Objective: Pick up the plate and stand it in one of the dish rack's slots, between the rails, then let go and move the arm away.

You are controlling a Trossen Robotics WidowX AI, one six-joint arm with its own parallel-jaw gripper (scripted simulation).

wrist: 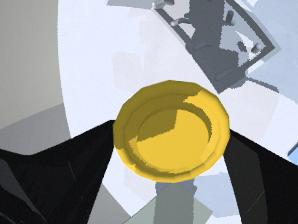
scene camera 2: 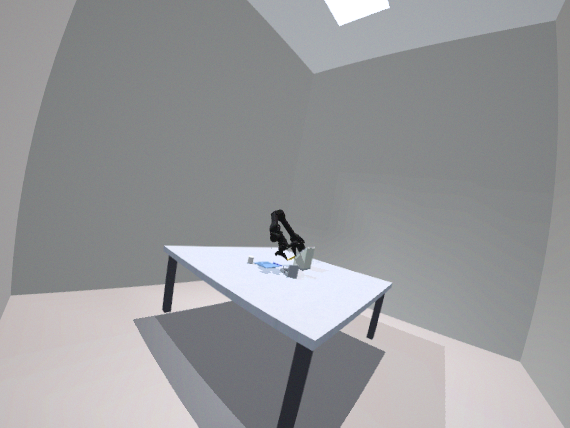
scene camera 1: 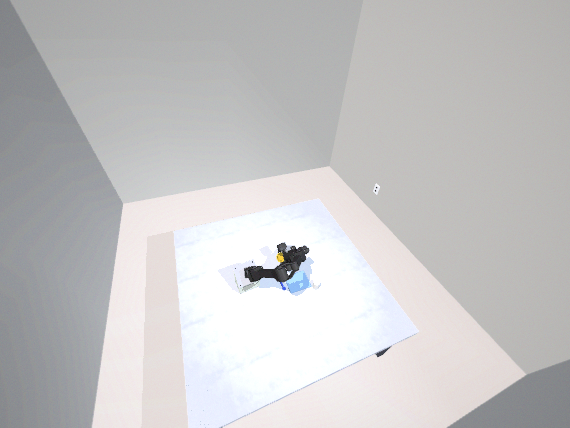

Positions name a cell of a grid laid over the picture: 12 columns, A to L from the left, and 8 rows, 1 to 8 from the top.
Scene:
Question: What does the gripper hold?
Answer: A yellow plate.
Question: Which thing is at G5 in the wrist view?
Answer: A yellow plate.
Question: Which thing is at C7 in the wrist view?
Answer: The gripper.

